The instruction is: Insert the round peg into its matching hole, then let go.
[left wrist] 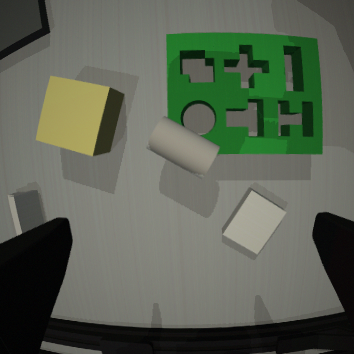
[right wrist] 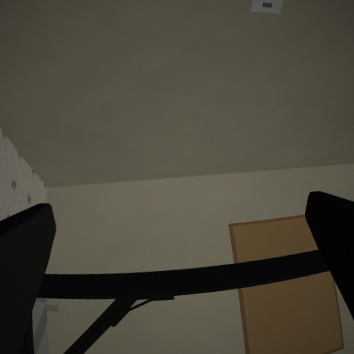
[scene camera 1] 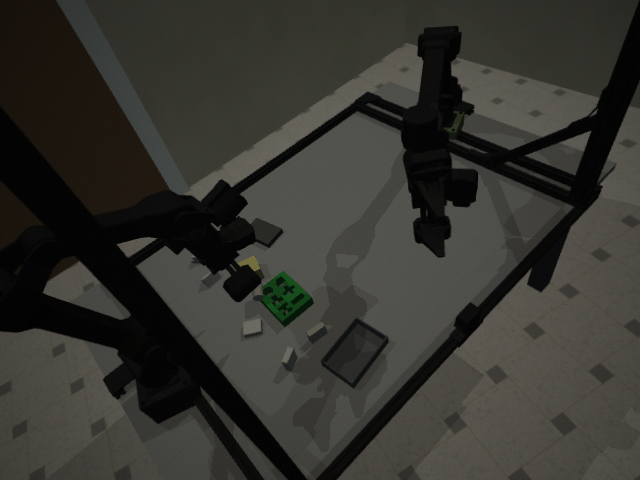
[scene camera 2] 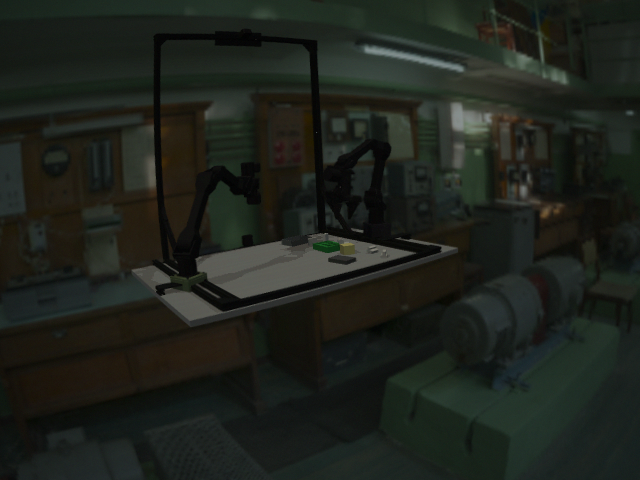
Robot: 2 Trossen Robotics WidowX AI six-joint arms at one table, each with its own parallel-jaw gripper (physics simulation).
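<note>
The round peg (left wrist: 184,146) (scene camera 1: 257,293) is a pale cylinder on its side. It overlaps a corner of the green board (left wrist: 270,145) (scene camera 1: 297,312) (scene camera 2: 326,246), beside the round hole, which is empty. I cannot tell how far the peg rests on the board. The board has several differently shaped holes. My left gripper (left wrist: 196,229) (scene camera 1: 241,279) (scene camera 2: 347,214) is open and empty above the table; in the left wrist view the peg shows beyond the fingertips. My right gripper (right wrist: 182,211) (scene camera 1: 438,232) (scene camera 2: 253,183) is open and empty, raised far from the board.
A yellow block (left wrist: 75,115) (scene camera 1: 250,264) (scene camera 2: 346,249) lies near the peg. A pale block (left wrist: 255,222) (scene camera 1: 252,327) lies beside the board. More pale blocks (scene camera 1: 316,331) (scene camera 1: 288,356) (scene camera 1: 209,279) are scattered around. A dark tray (scene camera 1: 339,340) and a dark flat piece (scene camera 1: 267,232) (scene camera 2: 341,259) also lie there.
</note>
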